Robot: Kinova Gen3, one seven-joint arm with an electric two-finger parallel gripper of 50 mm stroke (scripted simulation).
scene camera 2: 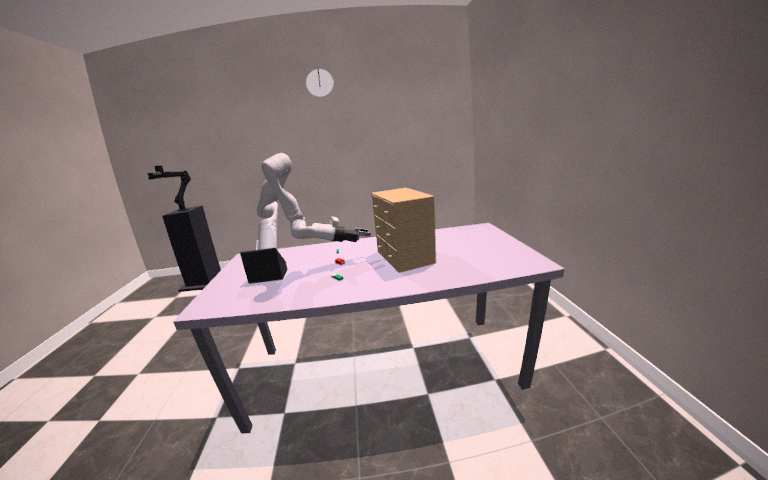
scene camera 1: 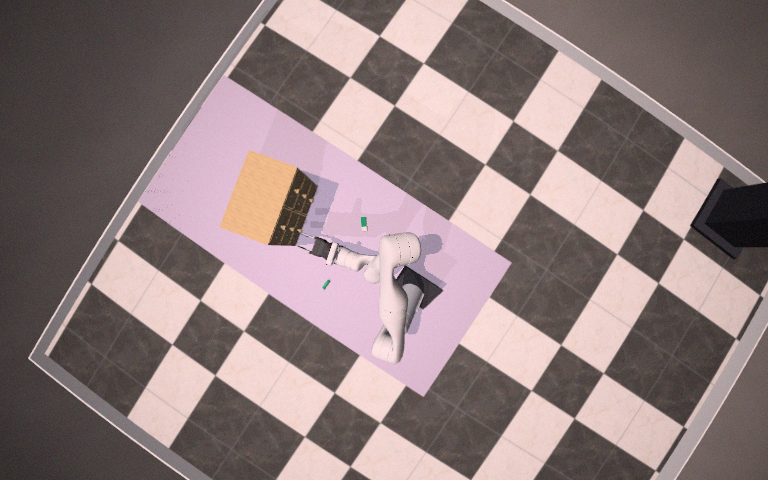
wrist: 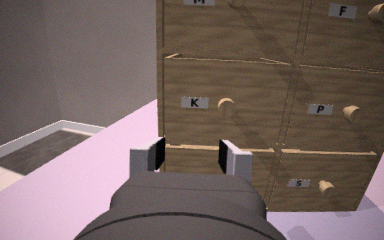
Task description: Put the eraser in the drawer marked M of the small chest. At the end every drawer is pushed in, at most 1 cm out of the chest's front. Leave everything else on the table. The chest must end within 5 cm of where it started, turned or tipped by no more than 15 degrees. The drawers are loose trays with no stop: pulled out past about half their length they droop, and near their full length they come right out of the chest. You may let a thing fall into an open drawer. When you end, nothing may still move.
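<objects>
The scene contains a wooden chest [scene camera 2: 414,219], which is 1.21 m from the lens.
</objects>
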